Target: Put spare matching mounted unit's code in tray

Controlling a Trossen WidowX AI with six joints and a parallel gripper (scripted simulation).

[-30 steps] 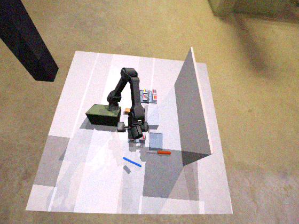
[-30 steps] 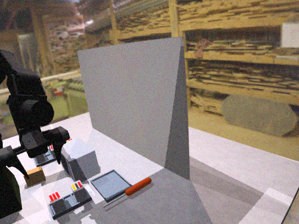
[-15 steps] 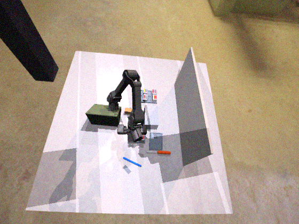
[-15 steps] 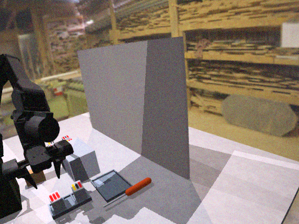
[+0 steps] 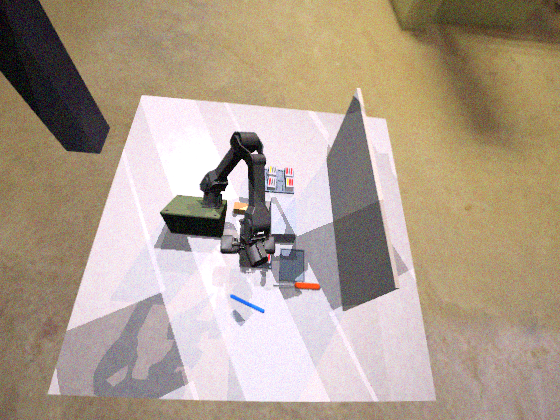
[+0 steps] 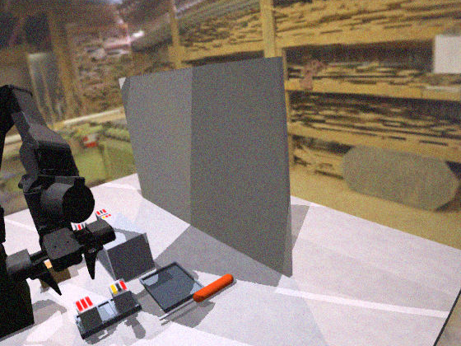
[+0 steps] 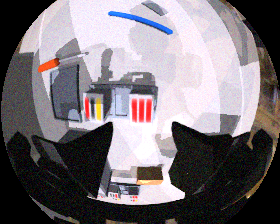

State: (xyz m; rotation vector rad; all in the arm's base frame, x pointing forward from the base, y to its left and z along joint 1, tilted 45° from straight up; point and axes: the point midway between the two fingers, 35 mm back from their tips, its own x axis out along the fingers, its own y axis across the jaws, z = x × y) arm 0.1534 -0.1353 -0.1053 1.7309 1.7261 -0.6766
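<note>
Now: gripper tip 5 cm above the spare. Also, from my gripper tip: holder (3 cm ahead, 9 cm below); then blue pen (1 cm ahead, 17 cm to the right, 9 cm below); then blue-grey tray (18 cm ahead, 1 cm to the right, 9 cm below).
</note>
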